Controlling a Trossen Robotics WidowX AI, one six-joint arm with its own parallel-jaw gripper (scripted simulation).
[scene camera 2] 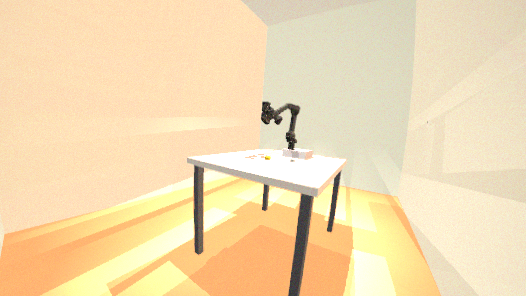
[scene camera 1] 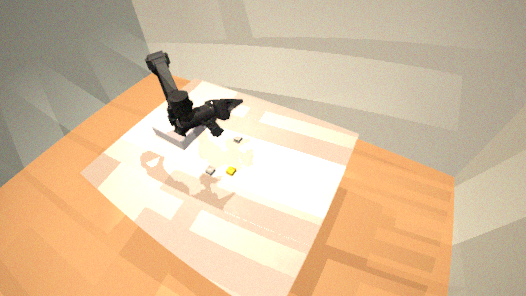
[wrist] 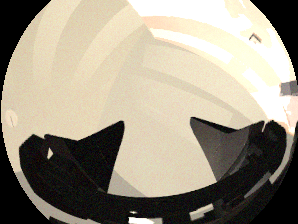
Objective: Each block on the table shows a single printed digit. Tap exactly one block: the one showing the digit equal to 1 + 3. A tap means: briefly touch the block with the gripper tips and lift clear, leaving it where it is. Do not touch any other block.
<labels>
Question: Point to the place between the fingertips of my gripper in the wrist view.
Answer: At 157, 122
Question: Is my gripper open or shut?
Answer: Open.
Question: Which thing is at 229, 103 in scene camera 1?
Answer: My gripper.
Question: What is my gripper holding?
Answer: Nothing.
</labels>
